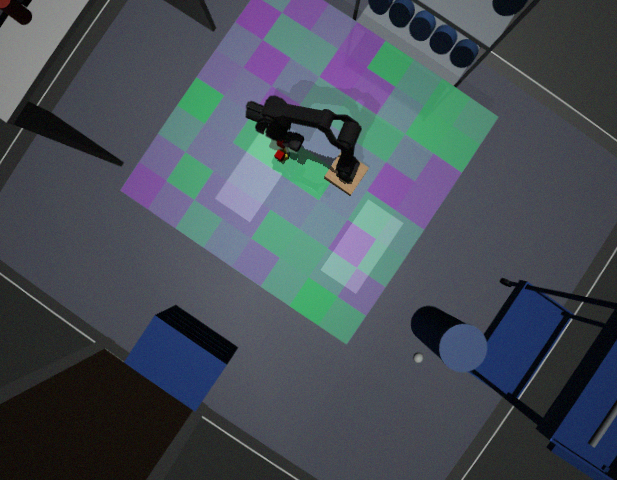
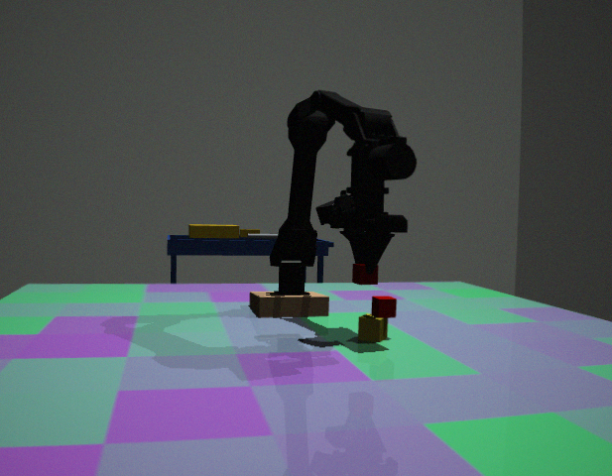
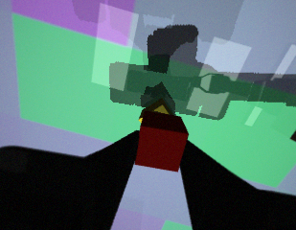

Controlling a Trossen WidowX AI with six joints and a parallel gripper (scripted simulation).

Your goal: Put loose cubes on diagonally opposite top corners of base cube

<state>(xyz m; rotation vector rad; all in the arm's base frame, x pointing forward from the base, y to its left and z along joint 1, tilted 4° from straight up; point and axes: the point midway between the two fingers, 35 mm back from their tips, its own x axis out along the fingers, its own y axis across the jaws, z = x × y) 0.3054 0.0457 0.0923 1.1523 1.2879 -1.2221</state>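
Now: gripper tip 2 cm to the right of the yellow base cube and 10 cm above it. Also, from my gripper tip: red cube (right at my gripper tip).
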